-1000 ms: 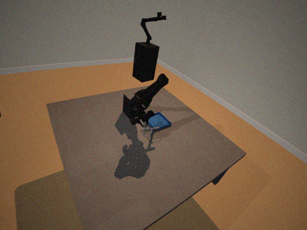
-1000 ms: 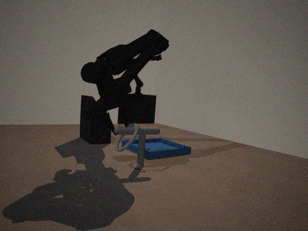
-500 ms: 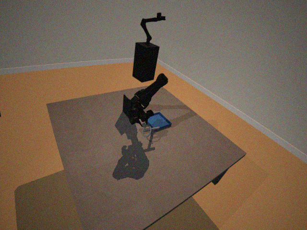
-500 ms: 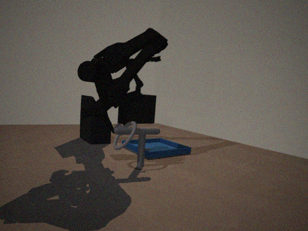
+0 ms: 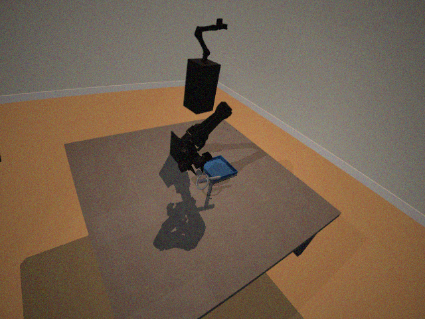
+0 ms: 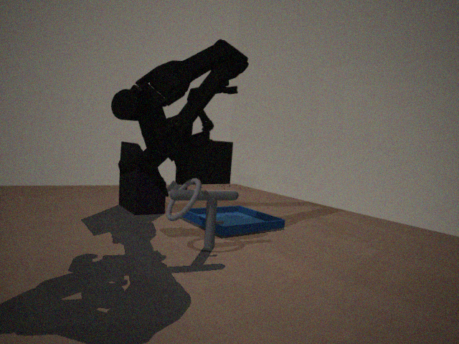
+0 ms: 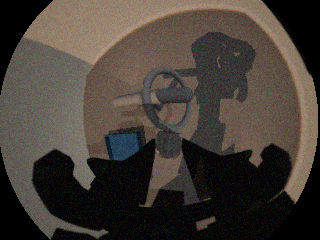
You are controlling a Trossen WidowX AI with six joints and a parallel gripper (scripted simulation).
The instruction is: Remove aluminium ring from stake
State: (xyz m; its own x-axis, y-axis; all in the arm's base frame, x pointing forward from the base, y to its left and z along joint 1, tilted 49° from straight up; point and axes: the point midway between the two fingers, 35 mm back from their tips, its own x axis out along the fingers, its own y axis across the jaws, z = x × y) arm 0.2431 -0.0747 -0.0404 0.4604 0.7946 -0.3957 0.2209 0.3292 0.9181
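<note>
The aluminium ring is 50 mm ahead of my gripper tip and 20 mm to the right of it. From my gripper tip the other things lie so: blue tray (60 mm behind, 220 mm to the left, 90 mm below).
</note>
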